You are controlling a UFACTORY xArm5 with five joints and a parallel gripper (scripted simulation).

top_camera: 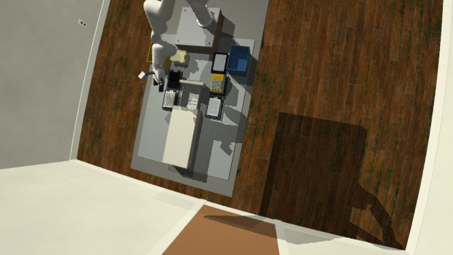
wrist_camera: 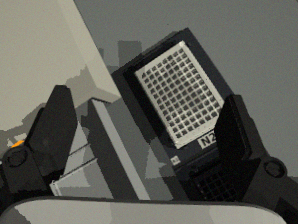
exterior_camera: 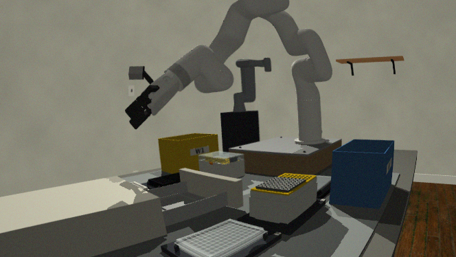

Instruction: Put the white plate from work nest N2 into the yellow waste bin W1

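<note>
Now: hand 19 cm above the white plate, 5 cm short of it and 2 cm to the left of it. From my hand the other things lie so: black plate 19 cm below, 12 cm behind; drawer 18 cm below, 17 cm to the left, 4 cm ahead; N2 label 20 cm below, 2 cm behind, 1 cm to the right.
</note>
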